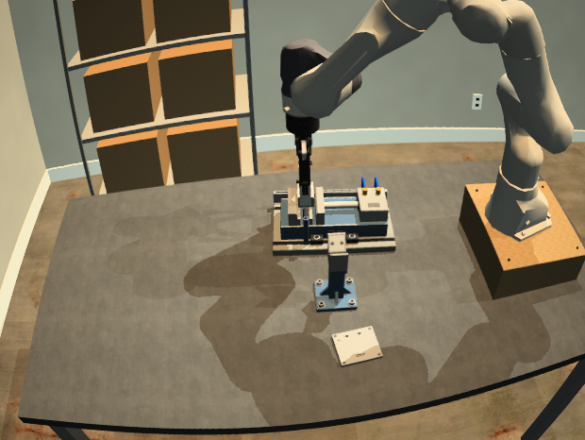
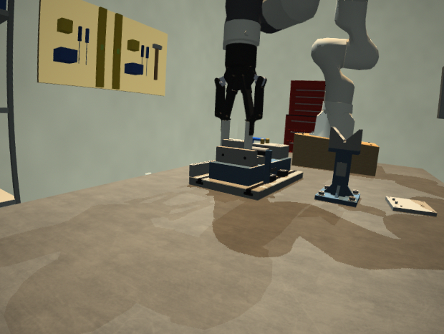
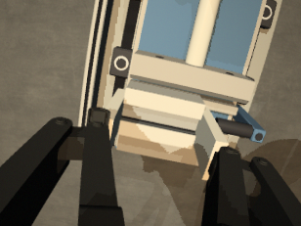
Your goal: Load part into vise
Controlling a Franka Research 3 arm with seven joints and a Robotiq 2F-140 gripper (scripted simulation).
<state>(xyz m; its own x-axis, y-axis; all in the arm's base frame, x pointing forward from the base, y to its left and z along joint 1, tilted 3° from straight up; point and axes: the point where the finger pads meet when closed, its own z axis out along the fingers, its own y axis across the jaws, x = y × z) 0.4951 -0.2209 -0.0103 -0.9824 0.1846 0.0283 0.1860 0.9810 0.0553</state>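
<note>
Right now the part is 20 mm below my hand. Round my hand: fixed jaw: 30 mm ahead, 10 mm to the left, 50 mm below; moving jaw: 30 mm behind, 30 mm to the left, 50 mm below; work stop rod: 10 mm ahead, 70 mm to the left, 30 mm below.
</note>
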